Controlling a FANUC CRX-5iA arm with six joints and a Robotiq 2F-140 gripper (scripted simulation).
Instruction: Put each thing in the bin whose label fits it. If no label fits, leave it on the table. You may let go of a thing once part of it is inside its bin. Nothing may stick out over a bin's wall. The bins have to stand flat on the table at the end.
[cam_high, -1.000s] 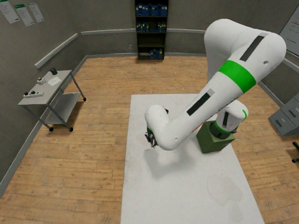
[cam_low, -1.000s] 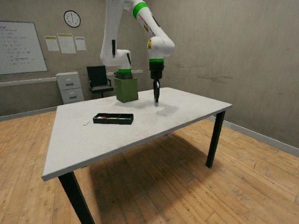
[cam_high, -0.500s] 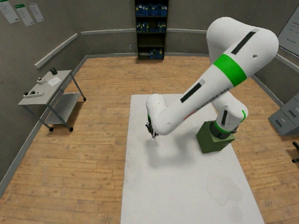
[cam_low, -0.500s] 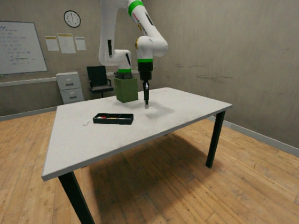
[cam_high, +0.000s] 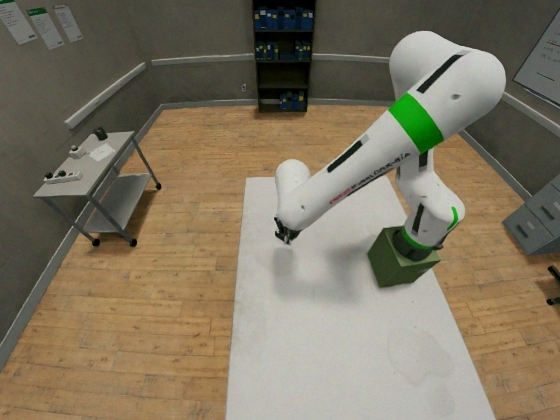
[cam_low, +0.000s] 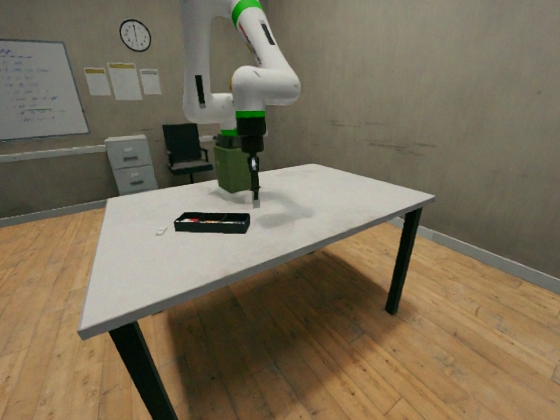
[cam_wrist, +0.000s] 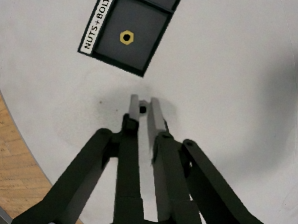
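My hand is 8 cm above the yellow ring, 7 cm to the left of it and 1 cm past it. From my hand the other things lie so: black bin tray 14 cm to the right, 8 cm below, 8 cm behind; red piece 19 cm to the right, 15 cm behind, 8 cm below; orange object 14 cm to the right, 9 cm behind, 8 cm below.
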